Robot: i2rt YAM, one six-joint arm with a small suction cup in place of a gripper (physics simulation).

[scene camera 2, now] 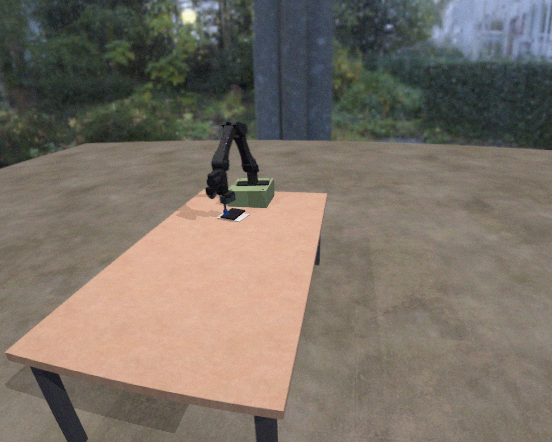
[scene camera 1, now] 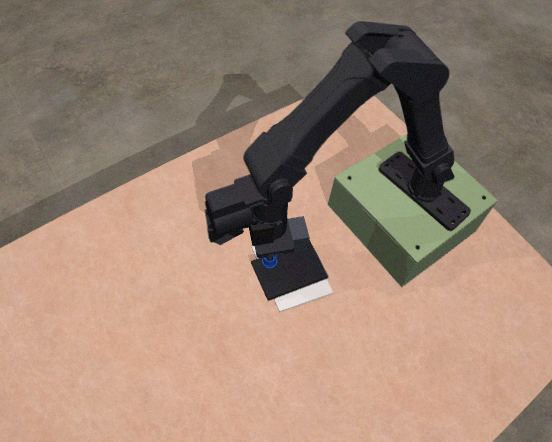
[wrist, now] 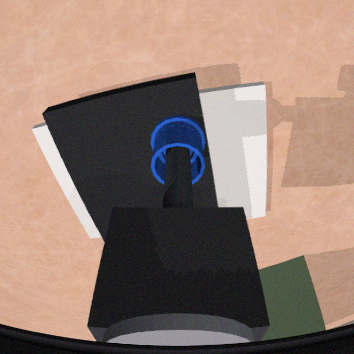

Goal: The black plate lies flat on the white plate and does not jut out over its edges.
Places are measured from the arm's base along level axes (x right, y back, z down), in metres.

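Pixels of known places: hand, tool point: [scene camera 2: 226,216] [scene camera 1: 269,264] [wrist: 177,130]; arm's base, link origin: [scene camera 2: 253,183] [scene camera 1: 423,191].
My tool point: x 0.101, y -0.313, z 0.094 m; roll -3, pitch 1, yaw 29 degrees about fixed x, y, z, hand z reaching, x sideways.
For each thing: its top centre in the pictures, then the offset to it from my tool point. Level surfaces: height alone.
- black plate, top centre: [wrist: 142,192] [scene camera 1: 289,267] [scene camera 2: 232,212] dx -0.035, dy +0.020, dz -0.015 m
- white plate, top centre: [wrist: 158,176] [scene camera 1: 291,269] [scene camera 2: 233,215] dx -0.032, dy +0.031, dz +0.010 m
- wooden table, surface height: dz +0.015 m
The black plate [scene camera 1: 293,272] [scene camera 2: 234,214] [wrist: 112,147] is a flat dark square with the blue suction cup [scene camera 1: 270,261] [scene camera 2: 224,212] [wrist: 178,140] pressed on it near one edge. It sits over the white plate [scene camera 1: 305,295] [scene camera 2: 243,217] [wrist: 232,140], turned a little relative to it. In the wrist view a wide band of white shows on the right and a thin strip on the left. The black plate's far edge reaches past the white plate's far edge there. I cannot tell whether the black plate rests on the white one or hangs just above it.
The arm's green base block [scene camera 1: 406,210] [scene camera 2: 252,195] [wrist: 291,295] stands close beside the plates on the wooden table [scene camera 1: 186,351] [scene camera 2: 208,298]. The table's far edge runs just behind the arm.
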